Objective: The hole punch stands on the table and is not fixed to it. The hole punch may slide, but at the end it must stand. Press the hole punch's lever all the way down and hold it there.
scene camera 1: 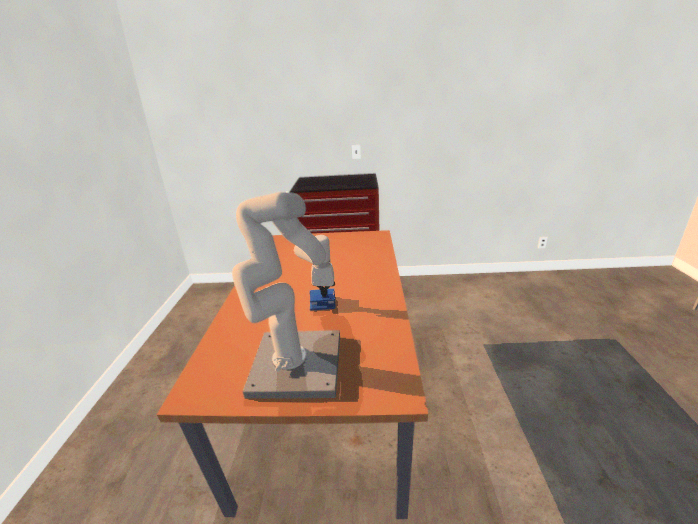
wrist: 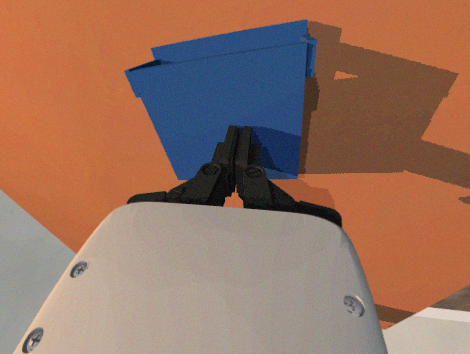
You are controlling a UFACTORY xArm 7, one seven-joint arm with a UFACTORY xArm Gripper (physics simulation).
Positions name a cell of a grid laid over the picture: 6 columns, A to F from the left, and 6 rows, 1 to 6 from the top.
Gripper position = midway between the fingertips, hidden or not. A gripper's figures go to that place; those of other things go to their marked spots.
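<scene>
My gripper (wrist: D3), 0.14 m from the lens. Broad blue lever (wrist: C2), 0.14 m from the lens.
</scene>
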